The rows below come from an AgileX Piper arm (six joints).
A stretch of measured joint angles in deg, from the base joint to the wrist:
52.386, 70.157, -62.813, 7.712, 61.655, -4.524
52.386, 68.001, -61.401, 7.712, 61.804, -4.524
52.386, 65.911, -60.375, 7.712, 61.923, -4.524
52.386, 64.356, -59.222, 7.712, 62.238, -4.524
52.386, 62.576, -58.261, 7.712, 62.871, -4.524
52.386, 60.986, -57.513, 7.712, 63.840, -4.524
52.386, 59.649, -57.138, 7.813, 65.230, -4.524
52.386, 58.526, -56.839, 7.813, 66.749, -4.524
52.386, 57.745, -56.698, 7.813, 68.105, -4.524
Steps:
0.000, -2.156, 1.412, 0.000, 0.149, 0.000
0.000, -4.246, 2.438, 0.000, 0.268, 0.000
0.000, -5.801, 3.591, 0.000, 0.583, 0.000
0.000, -7.581, 4.552, 0.000, 1.216, 0.000
0.000, -9.171, 5.300, 0.000, 2.185, 0.000
0.000, -10.508, 5.675, 0.101, 3.575, 0.000
0.000, -11.631, 5.974, 0.101, 5.094, 0.000
0.000, -12.412, 6.115, 0.101, 6.450, 0.000

